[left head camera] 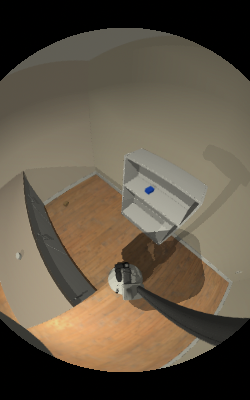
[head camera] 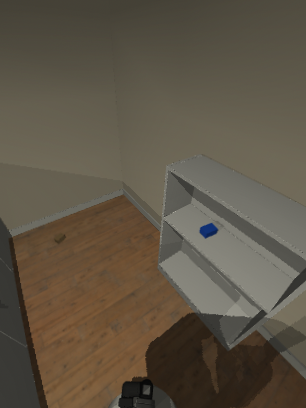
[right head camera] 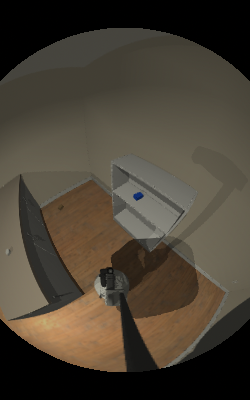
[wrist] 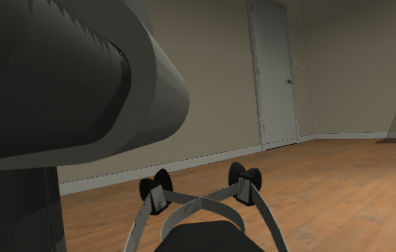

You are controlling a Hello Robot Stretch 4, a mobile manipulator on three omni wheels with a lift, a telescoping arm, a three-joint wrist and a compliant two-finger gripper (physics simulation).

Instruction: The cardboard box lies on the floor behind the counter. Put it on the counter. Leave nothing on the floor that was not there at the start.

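Frame: origin at the robot's base, x ahead, y down, z left, level; centimetres.
Seen in the pictures: gripper, fingertip midpoint: [left head camera: 121,293] [right head camera: 104,298] [wrist: 200,179].
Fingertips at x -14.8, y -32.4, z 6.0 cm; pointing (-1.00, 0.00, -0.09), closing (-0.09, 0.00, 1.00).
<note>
A point is followed by its place in that frame.
A small brown cardboard box [head camera: 60,238] @(x 122.3, y -1.6, z 101.5 cm) [left head camera: 66,204] @(x 120.7, y 0.2, z 100.9 cm) [right head camera: 61,207] @(x 122.3, y 0.2, z 100.3 cm) lies on the floor towards the back wall, between the counter and the shelf unit. The counter [head camera: 11,305] @(x 46.7, y -26.7, z 90.8 cm) [left head camera: 37,280] @(x -3.7, y -88.2, z 59.7 cm) [right head camera: 15,285] @(x -14.0, y -88.2, z 65.2 cm) stands at the left; its dark side faces the box, and its top shows in the left and right head camera views. My gripper [wrist: 200,179] @(x -14.8, y -32.4, z 6.0 cm) is open in the wrist view, with no object between its two fingertips. It is far from the box, which does not show in the wrist view.
A light grey shelf unit [head camera: 186,163] @(x 106.9, y -103.2, z -11.8 cm) [left head camera: 167,165] @(x 87.2, y -103.2, z -39.7 cm) [right head camera: 155,172] @(x 84.1, y -103.2, z -40.0 cm) stands against the right wall, with a blue block [head camera: 208,230] @(x 88.3, y -69.2, z -29.3 cm) [left head camera: 149,190] @(x 87.4, y -69.0, z -29.5 cm) [right head camera: 138,196] @(x 87.8, y -68.5, z -30.5 cm) on its middle shelf. A small white object [left head camera: 19,256] @(x 8.5, y -89.9, z 79.3 cm) [right head camera: 8,251] @(x 9.3, y -89.9, z 79.8 cm) is on the counter top. A door [wrist: 275,75] @(x -322.3, y -96.5, z 95.4 cm) shows in the wrist view.
</note>
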